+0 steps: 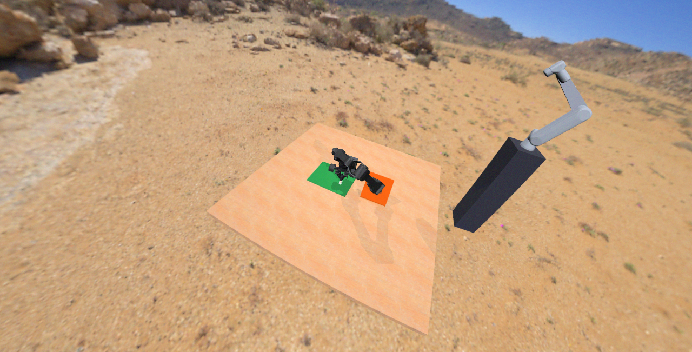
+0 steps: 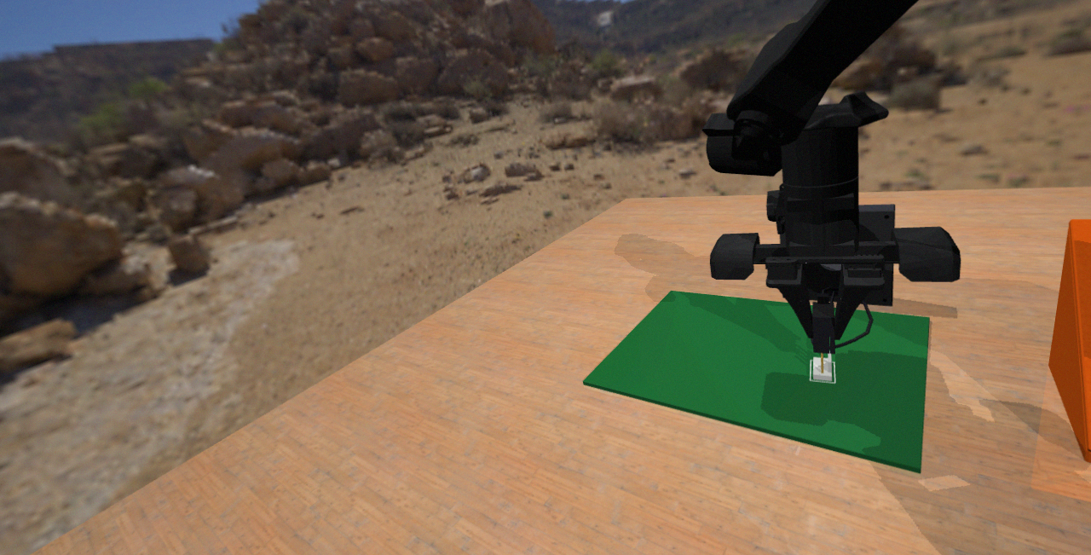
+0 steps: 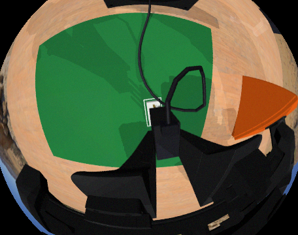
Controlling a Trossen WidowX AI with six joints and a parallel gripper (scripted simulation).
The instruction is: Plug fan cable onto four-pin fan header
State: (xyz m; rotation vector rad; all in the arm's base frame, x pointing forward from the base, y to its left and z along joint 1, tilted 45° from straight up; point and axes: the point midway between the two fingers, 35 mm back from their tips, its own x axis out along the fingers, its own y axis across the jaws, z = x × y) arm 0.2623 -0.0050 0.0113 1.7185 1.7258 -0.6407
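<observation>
Now: the black plug 10 mm to the right of my gripper tip and 10 mm above it. The rest, counted from my gripper tip: black square fan: 180 mm to the right, 10 mm above; green board: 70 mm ahead, 60 mm below, 30 mm to the right; white four-pin header: 50 mm below, 10 mm to the right.
</observation>
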